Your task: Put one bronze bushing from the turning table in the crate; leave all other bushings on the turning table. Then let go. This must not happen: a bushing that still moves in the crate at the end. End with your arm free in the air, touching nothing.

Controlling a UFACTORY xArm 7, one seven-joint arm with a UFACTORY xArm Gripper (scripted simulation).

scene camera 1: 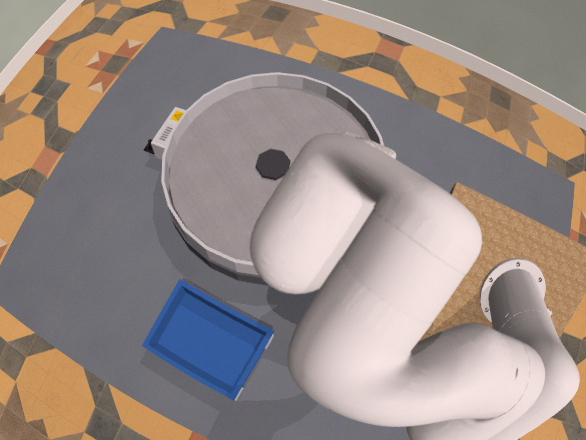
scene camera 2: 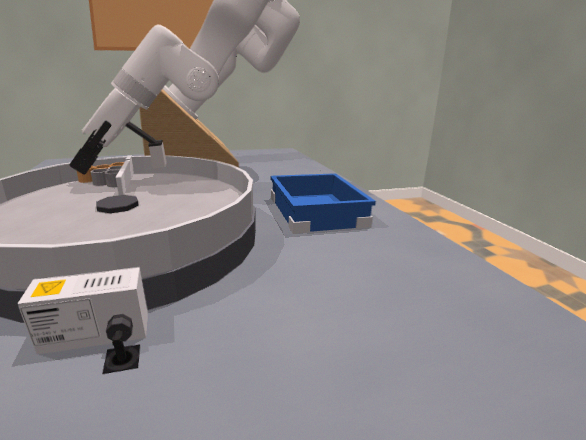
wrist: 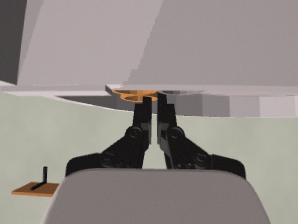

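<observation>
My gripper point(scene camera 2: 78, 169), point(wrist: 154, 101). Grey turning table point(scene camera 2: 72, 212).
</observation>
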